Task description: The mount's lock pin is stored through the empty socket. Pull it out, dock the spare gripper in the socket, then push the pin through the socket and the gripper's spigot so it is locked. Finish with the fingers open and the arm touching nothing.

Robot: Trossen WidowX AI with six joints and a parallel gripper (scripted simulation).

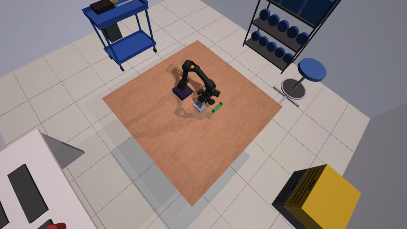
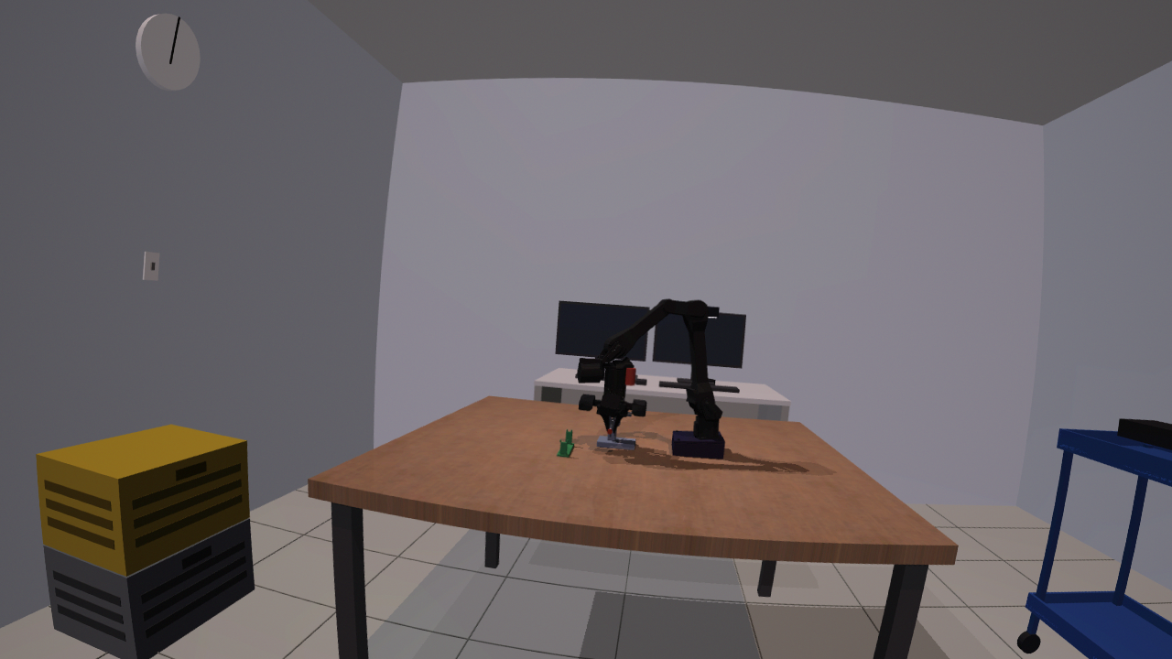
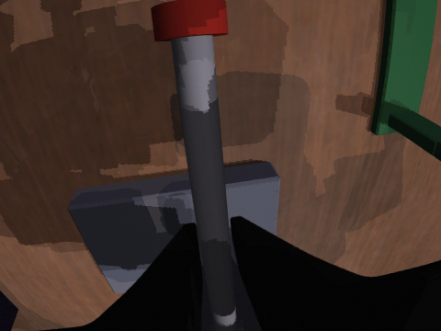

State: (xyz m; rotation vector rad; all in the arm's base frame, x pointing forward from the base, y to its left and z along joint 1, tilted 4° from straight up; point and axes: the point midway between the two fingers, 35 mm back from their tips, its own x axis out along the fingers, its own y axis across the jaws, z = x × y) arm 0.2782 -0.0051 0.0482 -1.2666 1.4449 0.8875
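My gripper tip is now 4 cm to the left of the grey mount, 2 cm past it and 1 cm below it. Also, from my gripper tip: spare gripper: 8 cm above, 4 cm to the right, 1 cm behind; then green pin cradle: 13 cm ahead, 6 cm to the left, 2 cm below.
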